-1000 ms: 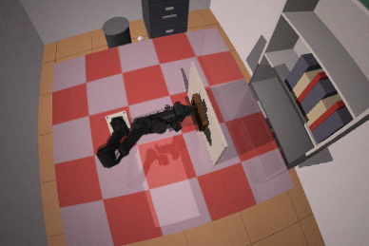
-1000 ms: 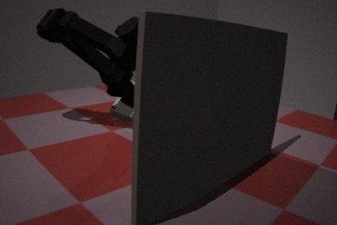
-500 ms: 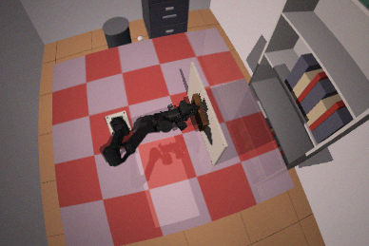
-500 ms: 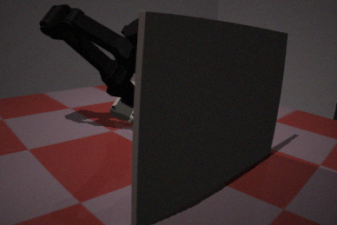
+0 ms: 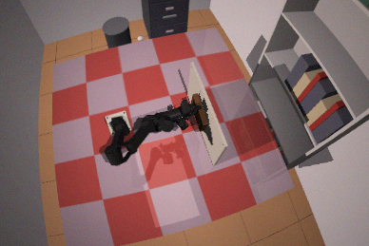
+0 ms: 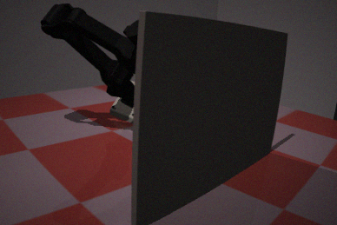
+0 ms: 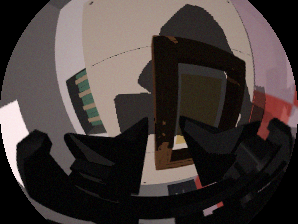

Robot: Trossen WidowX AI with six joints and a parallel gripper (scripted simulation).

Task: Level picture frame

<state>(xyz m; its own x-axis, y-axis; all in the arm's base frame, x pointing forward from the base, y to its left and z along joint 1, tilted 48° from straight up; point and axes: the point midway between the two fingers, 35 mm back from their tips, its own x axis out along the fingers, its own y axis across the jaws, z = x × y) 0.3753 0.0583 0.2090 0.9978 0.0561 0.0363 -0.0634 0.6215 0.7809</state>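
My gripper tip is now 1 cm short of the brown picture frame, 1 cm to the right of it and 5 cm above it. The rest, counted from my gripper tip: cream wall panel: 2 cm ahead, 1 cm to the right, 7 cm below.
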